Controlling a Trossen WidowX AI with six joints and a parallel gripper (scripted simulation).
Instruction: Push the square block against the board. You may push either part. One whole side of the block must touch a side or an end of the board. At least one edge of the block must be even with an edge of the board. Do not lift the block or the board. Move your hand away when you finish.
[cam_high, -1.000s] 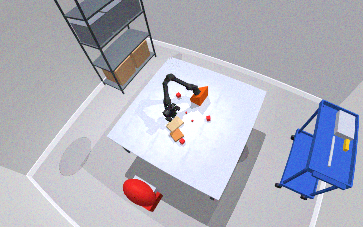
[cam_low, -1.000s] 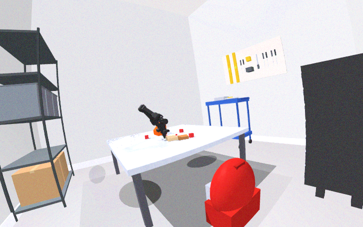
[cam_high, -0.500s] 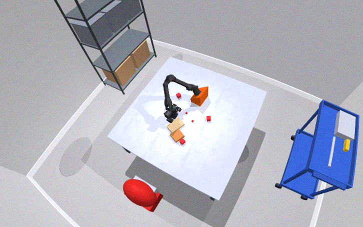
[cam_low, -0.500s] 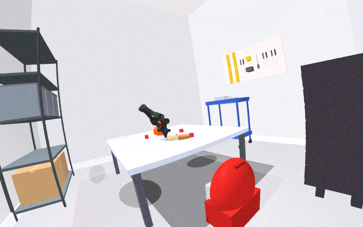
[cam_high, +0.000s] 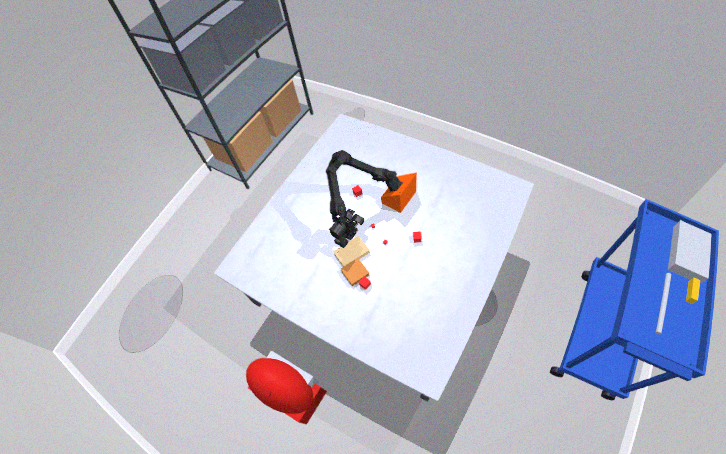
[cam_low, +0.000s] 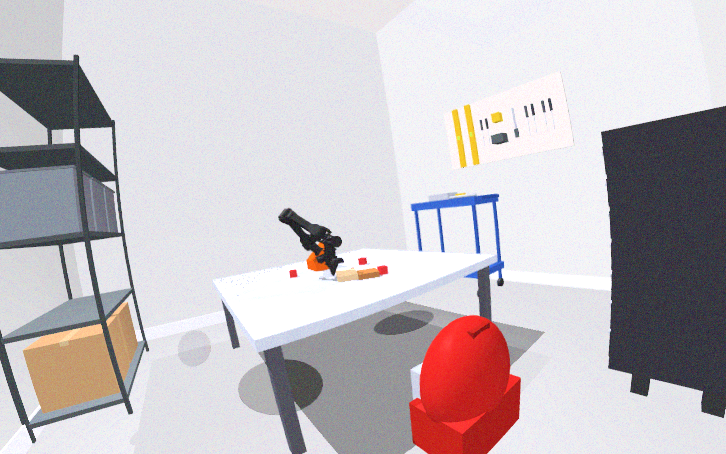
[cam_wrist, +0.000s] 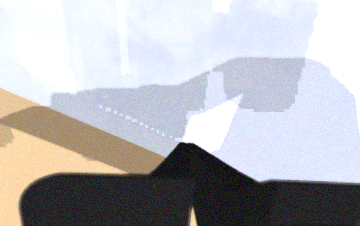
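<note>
Now: the tan board 60 mm ahead of my gripper tip and 50 mm to the left of it. The rest, counted from my gripper tip: square block 140 mm ahead, 130 mm to the left.
</note>
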